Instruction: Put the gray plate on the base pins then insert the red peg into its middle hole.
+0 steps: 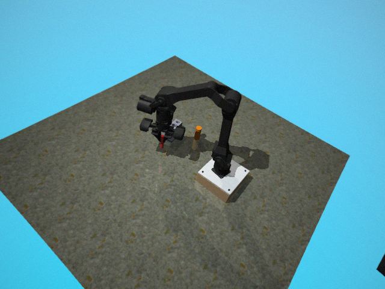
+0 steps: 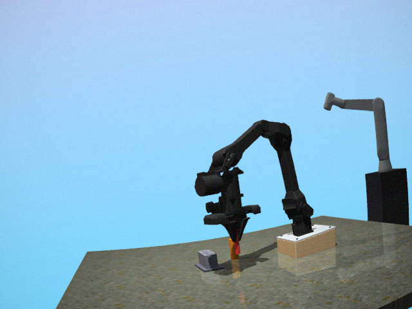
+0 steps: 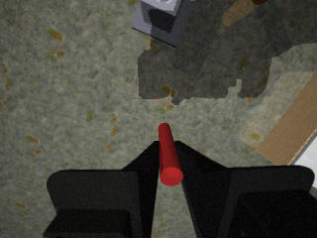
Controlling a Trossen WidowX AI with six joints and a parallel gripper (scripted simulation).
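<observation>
Right now my gripper tip is 90 mm short of the gray plate, 150 mm to the left of it and 70 mm above it. The rest, counted from my gripper tip: orange cylinder 10 mm behind, 230 mm to the right, 70 mm below; then red peg right at my gripper tip; then gray base 90 mm ahead, 150 mm to the right, 100 mm below.
</observation>
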